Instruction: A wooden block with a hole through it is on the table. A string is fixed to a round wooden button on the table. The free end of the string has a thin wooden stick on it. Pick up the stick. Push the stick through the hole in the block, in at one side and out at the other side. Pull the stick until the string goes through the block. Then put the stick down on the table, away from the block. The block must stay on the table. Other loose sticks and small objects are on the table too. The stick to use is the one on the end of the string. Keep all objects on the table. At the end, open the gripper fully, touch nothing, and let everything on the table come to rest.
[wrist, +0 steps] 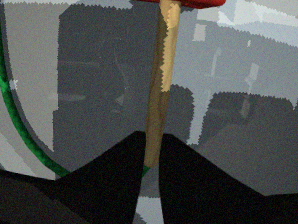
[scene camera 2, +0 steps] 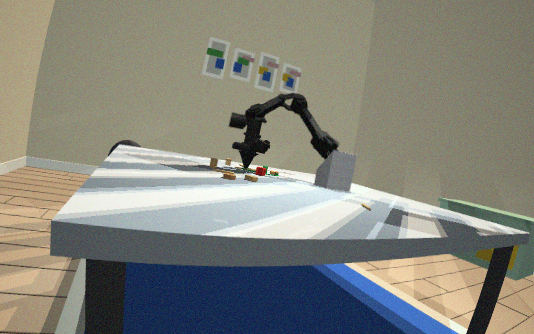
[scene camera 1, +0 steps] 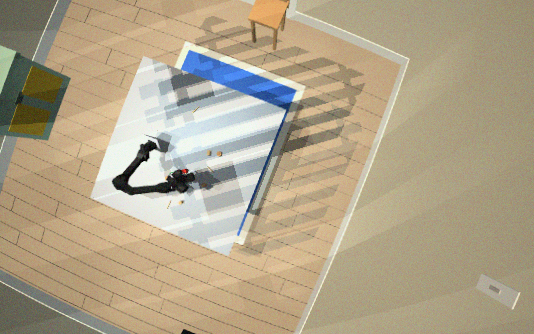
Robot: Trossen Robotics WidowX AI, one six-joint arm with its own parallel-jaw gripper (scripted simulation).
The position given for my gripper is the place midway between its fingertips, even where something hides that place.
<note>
I see my gripper (scene camera 2: 245, 168).
My gripper is seen too in the wrist view (wrist: 152, 143).
</note>
